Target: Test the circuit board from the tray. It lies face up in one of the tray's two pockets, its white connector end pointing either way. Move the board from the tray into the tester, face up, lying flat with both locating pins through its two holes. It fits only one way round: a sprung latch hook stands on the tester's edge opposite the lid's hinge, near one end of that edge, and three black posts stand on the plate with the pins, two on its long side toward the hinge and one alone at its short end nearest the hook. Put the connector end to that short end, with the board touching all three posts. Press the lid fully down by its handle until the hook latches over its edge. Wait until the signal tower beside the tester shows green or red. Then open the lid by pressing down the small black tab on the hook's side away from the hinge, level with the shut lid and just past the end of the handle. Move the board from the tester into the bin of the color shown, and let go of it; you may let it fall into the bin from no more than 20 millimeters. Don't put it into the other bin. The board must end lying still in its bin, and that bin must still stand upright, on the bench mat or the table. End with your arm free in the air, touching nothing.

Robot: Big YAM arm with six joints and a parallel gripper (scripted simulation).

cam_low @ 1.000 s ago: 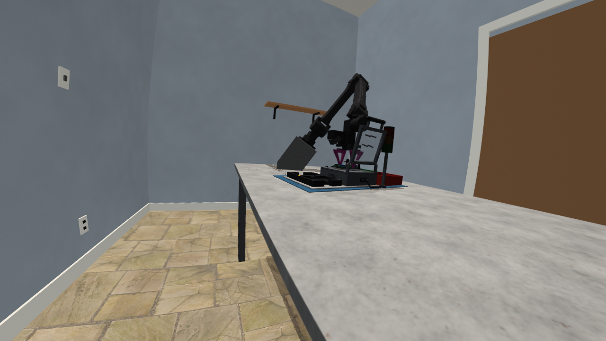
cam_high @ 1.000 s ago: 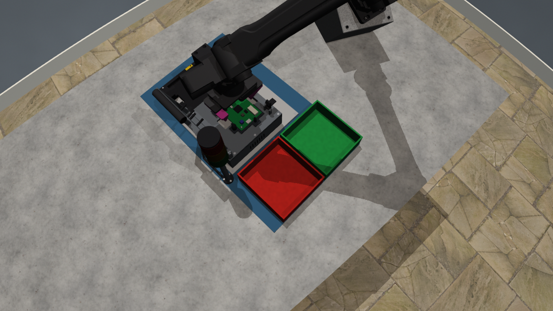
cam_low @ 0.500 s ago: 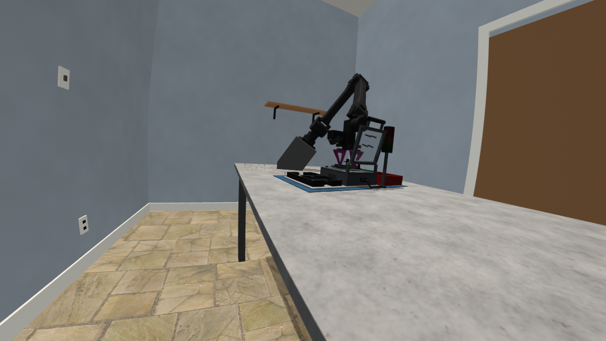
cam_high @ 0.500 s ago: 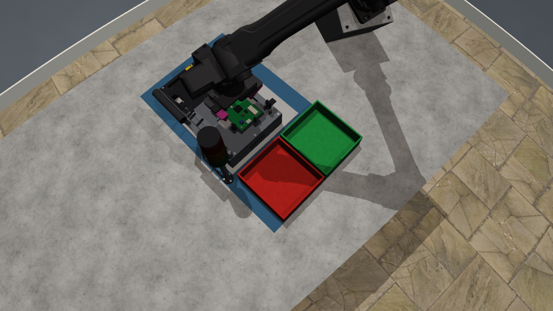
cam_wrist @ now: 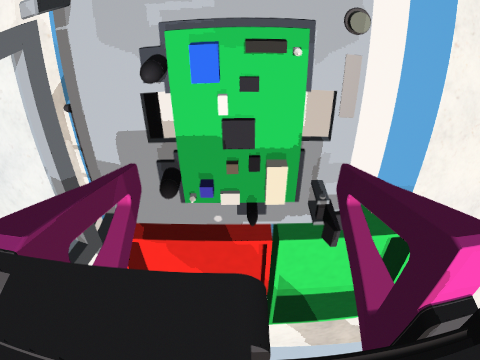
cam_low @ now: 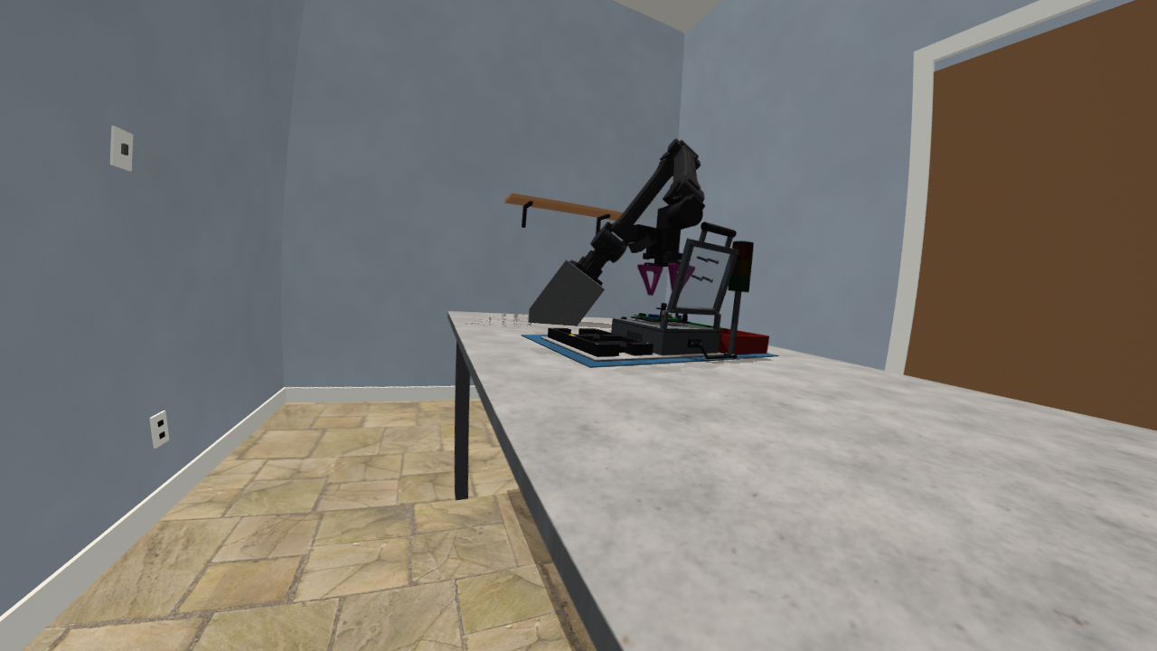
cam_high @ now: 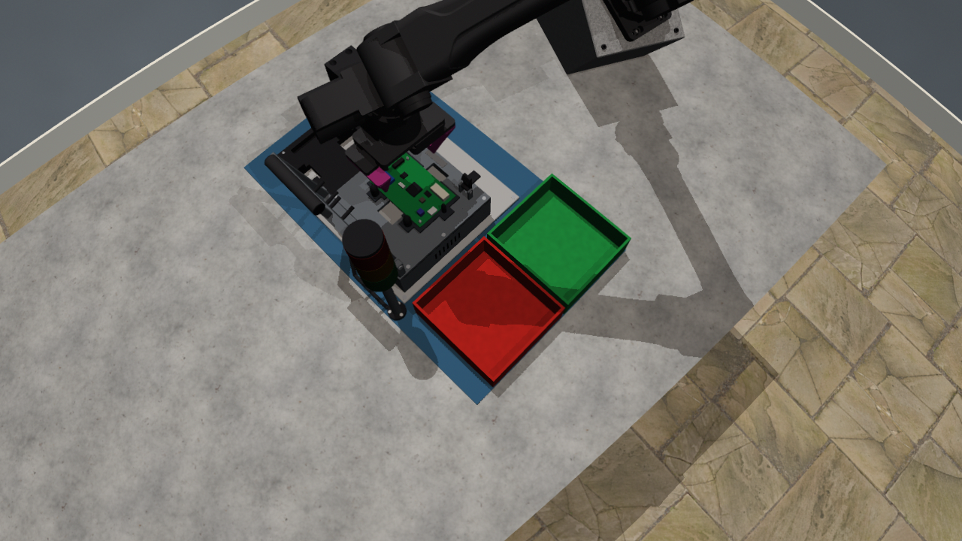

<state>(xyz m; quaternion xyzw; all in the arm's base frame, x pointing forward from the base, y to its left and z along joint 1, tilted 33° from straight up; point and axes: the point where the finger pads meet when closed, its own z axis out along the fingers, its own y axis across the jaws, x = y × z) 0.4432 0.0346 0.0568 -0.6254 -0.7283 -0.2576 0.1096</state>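
The green circuit board is 60 mm below my hand. The rest, counted from my hand: clear lid (120 mm ahead, 50 mm above, 30 mm to the left); tester plate (60 mm below, 10 mm to the left); latch hook (70 mm behind, 50 mm to the left, 40 mm below).
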